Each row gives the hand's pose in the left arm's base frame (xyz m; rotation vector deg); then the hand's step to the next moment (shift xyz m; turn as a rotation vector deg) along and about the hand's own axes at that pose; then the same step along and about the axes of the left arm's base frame.
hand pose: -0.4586 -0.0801 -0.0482 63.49 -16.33 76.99
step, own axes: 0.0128 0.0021 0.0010 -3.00 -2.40 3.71
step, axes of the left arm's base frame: 0.0021 0.0069 0.0108 2.78 -4.32 -1.46
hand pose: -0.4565 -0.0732 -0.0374 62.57 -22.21 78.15
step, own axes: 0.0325 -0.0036 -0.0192 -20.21 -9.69 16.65
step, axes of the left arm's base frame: 0.0041 0.0348 0.0144 9.90 -23.49 -11.38
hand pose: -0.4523 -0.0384 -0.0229 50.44 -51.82 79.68
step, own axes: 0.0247 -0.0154 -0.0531 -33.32 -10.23 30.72
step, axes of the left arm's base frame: 0.0154 0.0586 0.0009 10.56 -41.71 -17.53
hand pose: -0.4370 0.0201 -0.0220 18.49 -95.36 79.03
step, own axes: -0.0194 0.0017 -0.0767 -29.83 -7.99 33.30
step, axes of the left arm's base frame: 0.0458 0.0614 -0.0199 5.89 -42.04 -16.14
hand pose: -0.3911 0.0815 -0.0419 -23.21 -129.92 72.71
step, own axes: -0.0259 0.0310 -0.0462 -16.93 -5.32 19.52
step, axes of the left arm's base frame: 0.0477 0.0360 -0.0137 2.99 -24.70 -8.76
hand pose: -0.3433 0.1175 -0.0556 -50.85 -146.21 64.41
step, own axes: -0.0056 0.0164 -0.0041 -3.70 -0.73 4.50
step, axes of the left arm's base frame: 0.0134 0.0077 -0.0089 0.75 -5.31 -2.39
